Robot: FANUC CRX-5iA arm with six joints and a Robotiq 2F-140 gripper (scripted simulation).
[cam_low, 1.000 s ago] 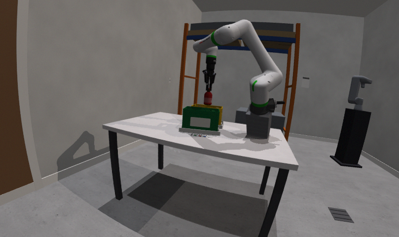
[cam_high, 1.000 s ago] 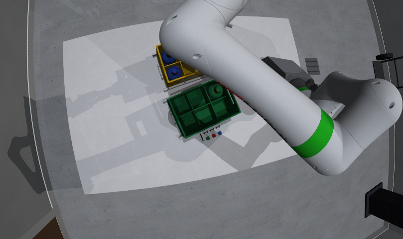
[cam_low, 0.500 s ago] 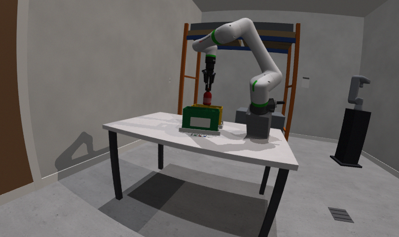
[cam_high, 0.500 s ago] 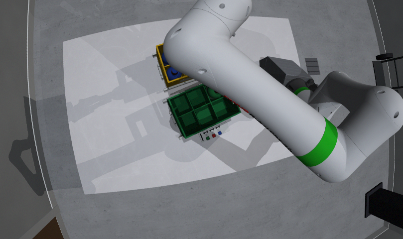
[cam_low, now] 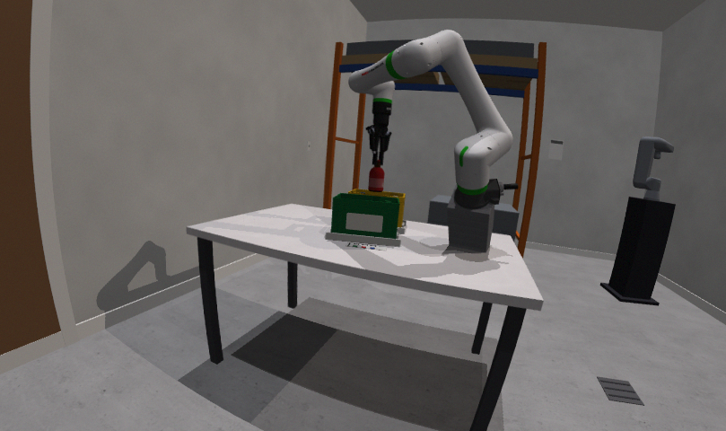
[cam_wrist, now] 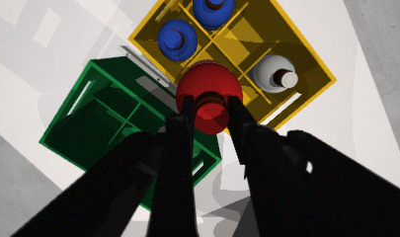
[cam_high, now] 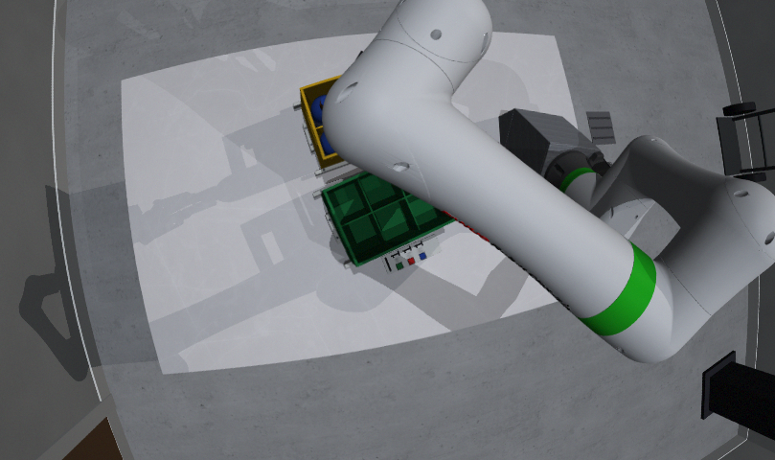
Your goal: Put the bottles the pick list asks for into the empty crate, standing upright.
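The red bottle lies 80 mm below my hand. The rest, counted from my hand: yellow crate 60 mm to the right, 270 mm below; then blue-label bottle 90 mm ahead, 90 mm to the right, 260 mm below; then white bottle 90 mm behind, 110 mm to the right, 260 mm below.
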